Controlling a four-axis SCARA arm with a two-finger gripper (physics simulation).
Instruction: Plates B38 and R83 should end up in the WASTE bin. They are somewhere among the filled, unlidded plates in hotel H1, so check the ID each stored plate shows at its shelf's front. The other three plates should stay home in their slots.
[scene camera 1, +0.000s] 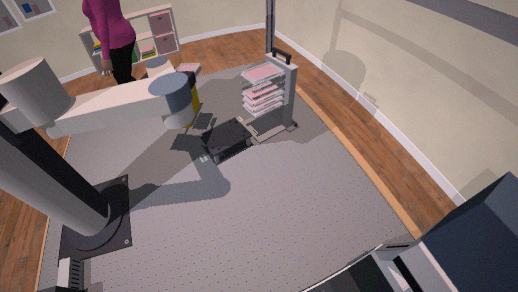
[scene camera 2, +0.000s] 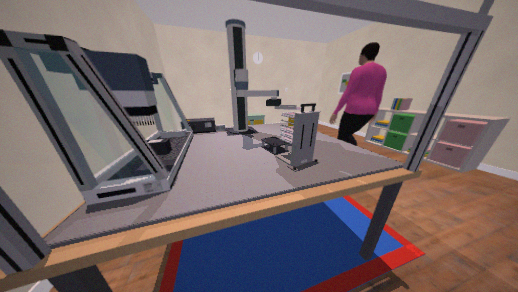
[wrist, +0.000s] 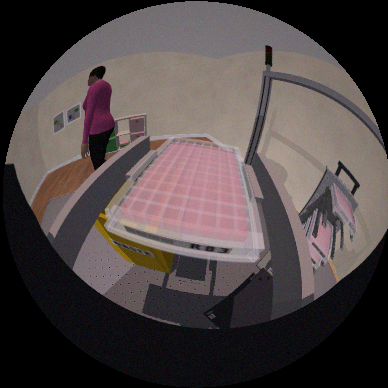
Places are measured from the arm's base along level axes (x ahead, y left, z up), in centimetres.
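Pixels of known places: gripper, fingertip midpoint: (scene camera 1: 186, 67) (scene camera 2: 296, 107) (wrist: 200, 149); arm's base, link origin: (scene camera 1: 96, 218) (scene camera 2: 241, 131).
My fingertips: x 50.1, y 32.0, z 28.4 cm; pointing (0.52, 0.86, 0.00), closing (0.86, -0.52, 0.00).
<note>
Ahead of a thing's pixels: the offset from my fingertips to its top centre. "*": to the spot under its first point.
My gripper (scene camera 1: 192, 75) (scene camera 2: 281, 104) (wrist: 200, 150) is shut on a pink-filled, unlidded plate {dz -0.2, dx -1.2, dy -2.0 cm} (scene camera 1: 189, 67) (scene camera 2: 289, 107) (wrist: 187, 210), held by its two sides, level and high above the table. Its front reads R83 in the wrist view. The yellow WASTE bin {dz -7.1, dx -6.6, dy +7.2 cm} (scene camera 1: 195, 102) (wrist: 150, 256) shows below the plate, towards its left side in the wrist view; the arm and plate hide much of it. Hotel H1 (scene camera 1: 289, 92) (scene camera 2: 306, 140) (wrist: 317, 196) stands to the right in the wrist view. It holds a top plate {dz -0.5, dx +24.1, dy -15.2 cm} (scene camera 1: 262, 73) (wrist: 344, 206) and several lower plates {dz -9.0, dx +24.1, dy -15.2 cm} (scene camera 1: 262, 98); their IDs are unreadable.
A low black stand (scene camera 1: 226, 136) (scene camera 2: 274, 144) (wrist: 247, 300) stands between the arm's base (scene camera 1: 120, 220) and the hotel. A framed machine {* dz +13.8, dx +27.7, dy -84.9 cm} (scene camera 2: 120, 80) stands at the table's far left in scene camera 2. A person (scene camera 1: 111, 32) (scene camera 2: 367, 90) (wrist: 98, 110) stands beyond the table.
</note>
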